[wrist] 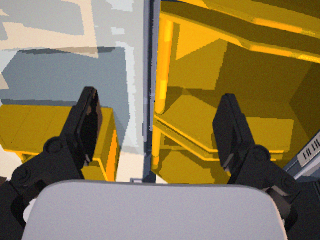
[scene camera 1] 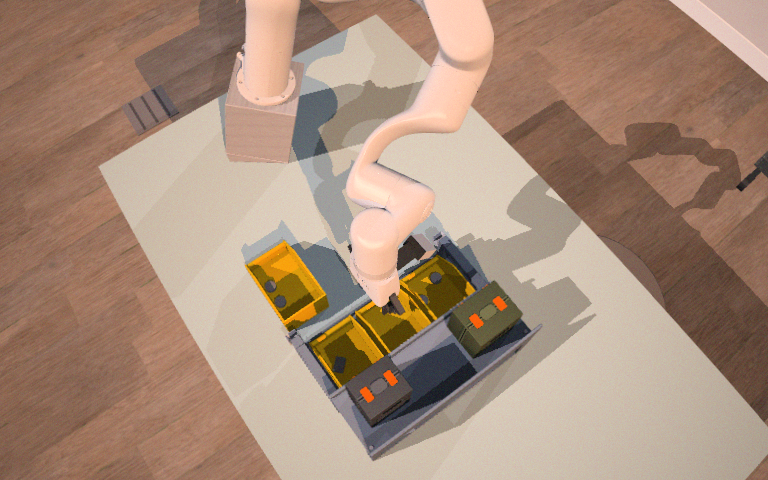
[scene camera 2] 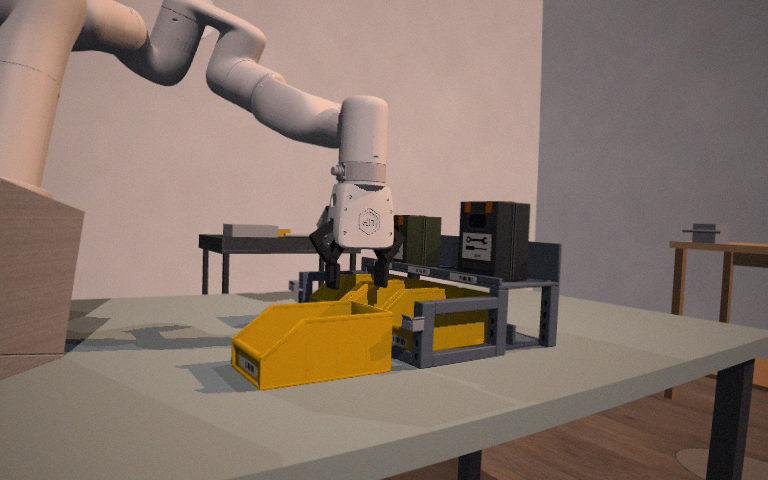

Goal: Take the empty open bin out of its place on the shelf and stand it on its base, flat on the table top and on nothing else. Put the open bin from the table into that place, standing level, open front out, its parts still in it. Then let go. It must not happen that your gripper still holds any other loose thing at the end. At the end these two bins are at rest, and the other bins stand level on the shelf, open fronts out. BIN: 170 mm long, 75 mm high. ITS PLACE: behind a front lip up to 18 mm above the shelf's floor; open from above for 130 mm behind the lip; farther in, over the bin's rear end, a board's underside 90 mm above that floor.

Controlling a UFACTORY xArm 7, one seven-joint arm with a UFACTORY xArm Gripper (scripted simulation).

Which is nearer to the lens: the olive box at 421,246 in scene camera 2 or the dark grey box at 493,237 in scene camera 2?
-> The dark grey box.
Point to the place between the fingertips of my gripper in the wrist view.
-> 158,105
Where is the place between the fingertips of my gripper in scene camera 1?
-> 376,292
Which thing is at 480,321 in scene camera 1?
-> An olive box.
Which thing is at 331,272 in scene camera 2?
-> My gripper.
